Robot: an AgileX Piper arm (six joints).
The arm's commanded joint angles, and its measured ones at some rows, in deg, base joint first. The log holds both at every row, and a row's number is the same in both.
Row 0, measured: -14.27 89.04 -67.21 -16.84 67.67 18.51
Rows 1 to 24, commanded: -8.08 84.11 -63.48 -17.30 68.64 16.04; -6.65 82.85 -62.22 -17.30 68.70 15.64; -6.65 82.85 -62.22 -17.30 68.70 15.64; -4.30 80.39 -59.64 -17.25 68.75 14.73; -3.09 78.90 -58.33 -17.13 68.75 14.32; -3.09 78.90 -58.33 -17.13 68.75 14.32; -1.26 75.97 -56.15 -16.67 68.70 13.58; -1.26 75.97 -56.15 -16.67 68.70 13.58; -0.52 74.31 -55.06 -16.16 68.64 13.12; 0.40 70.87 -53.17 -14.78 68.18 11.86; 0.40 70.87 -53.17 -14.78 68.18 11.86; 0.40 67.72 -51.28 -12.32 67.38 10.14; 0.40 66.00 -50.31 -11.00 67.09 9.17; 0.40 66.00 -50.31 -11.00 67.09 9.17; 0.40 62.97 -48.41 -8.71 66.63 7.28; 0.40 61.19 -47.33 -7.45 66.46 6.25; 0.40 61.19 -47.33 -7.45 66.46 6.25; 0.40 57.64 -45.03 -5.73 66.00 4.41; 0.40 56.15 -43.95 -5.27 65.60 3.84; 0.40 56.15 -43.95 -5.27 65.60 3.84; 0.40 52.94 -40.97 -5.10 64.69 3.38; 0.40 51.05 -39.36 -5.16 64.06 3.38; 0.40 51.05 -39.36 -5.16 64.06 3.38; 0.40 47.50 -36.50 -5.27 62.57 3.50
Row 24, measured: 0.34 51.74 -40.34 -5.33 64.80 4.24
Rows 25 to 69, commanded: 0.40 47.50 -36.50 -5.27 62.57 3.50; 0.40 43.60 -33.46 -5.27 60.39 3.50; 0.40 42.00 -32.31 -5.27 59.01 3.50; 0.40 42.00 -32.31 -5.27 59.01 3.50; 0.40 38.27 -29.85 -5.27 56.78 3.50; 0.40 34.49 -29.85 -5.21 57.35 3.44; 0.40 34.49 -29.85 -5.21 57.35 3.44; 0.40 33.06 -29.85 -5.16 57.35 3.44; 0.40 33.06 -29.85 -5.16 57.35 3.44; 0.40 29.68 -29.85 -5.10 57.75 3.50; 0.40 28.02 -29.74 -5.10 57.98 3.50; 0.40 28.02 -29.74 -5.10 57.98 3.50; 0.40 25.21 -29.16 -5.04 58.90 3.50; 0.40 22.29 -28.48 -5.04 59.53 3.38; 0.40 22.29 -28.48 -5.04 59.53 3.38; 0.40 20.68 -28.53 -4.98 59.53 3.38; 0.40 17.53 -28.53 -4.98 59.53 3.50; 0.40 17.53 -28.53 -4.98 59.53 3.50; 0.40 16.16 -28.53 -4.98 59.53 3.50; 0.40 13.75 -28.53 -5.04 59.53 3.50; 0.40 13.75 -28.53 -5.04 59.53 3.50; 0.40 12.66 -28.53 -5.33 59.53 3.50; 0.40 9.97 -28.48 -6.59 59.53 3.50; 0.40 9.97 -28.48 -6.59 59.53 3.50; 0.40 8.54 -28.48 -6.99 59.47 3.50; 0.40 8.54 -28.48 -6.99 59.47 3.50; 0.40 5.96 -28.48 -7.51 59.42 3.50; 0.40 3.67 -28.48 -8.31 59.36 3.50; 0.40 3.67 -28.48 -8.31 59.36 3.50; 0.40 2.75 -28.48 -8.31 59.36 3.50; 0.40 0.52 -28.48 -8.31 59.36 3.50; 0.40 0.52 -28.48 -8.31 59.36 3.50; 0.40 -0.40 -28.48 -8.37 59.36 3.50; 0.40 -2.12 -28.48 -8.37 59.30 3.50; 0.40 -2.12 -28.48 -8.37 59.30 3.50; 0.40 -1.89 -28.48 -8.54 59.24 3.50; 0.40 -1.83 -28.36 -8.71 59.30 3.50; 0.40 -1.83 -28.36 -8.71 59.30 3.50; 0.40 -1.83 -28.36 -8.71 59.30 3.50; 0.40 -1.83 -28.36 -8.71 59.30 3.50; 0.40 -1.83 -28.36 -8.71 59.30 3.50; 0.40 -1.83 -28.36 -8.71 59.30 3.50; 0.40 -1.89 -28.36 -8.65 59.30 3.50; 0.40 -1.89 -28.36 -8.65 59.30 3.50; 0.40 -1.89 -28.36 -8.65 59.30 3.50
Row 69, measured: 0.34 -0.29 -28.71 -8.14 59.53 3.78
